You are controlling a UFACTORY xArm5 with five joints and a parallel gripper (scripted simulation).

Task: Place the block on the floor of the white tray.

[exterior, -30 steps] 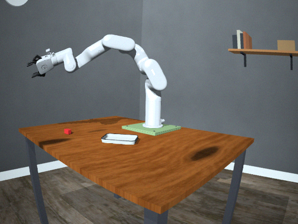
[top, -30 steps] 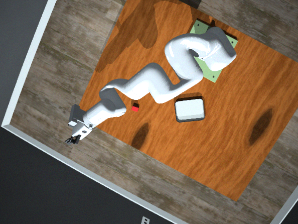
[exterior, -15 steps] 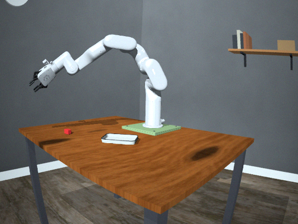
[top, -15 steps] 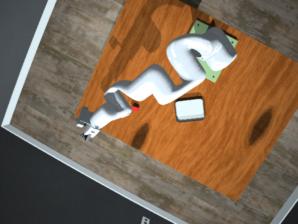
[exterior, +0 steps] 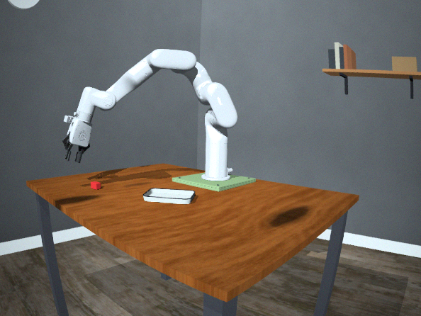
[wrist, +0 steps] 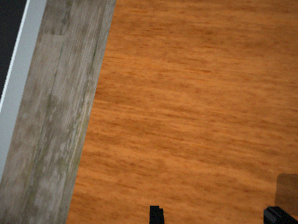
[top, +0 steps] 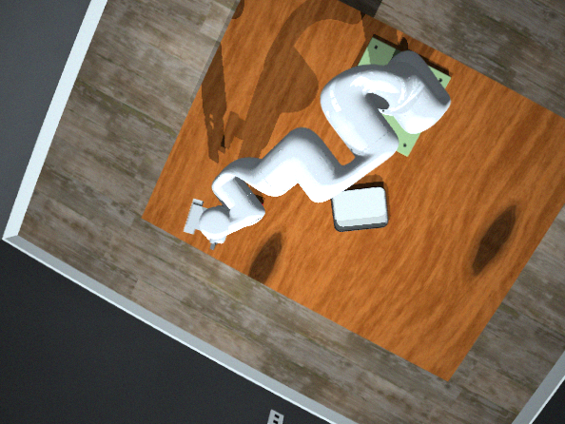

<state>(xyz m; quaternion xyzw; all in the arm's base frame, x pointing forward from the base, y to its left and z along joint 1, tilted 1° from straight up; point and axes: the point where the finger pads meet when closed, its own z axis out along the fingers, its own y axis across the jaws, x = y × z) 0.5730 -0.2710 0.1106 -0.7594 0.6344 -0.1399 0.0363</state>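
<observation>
Now: the red block 80 mm behind my hand, 60 mm to the left of it and 120 mm below it. From my hand the other things lie so: white tray (220 mm behind, 350 mm to the left, 120 mm below).
</observation>
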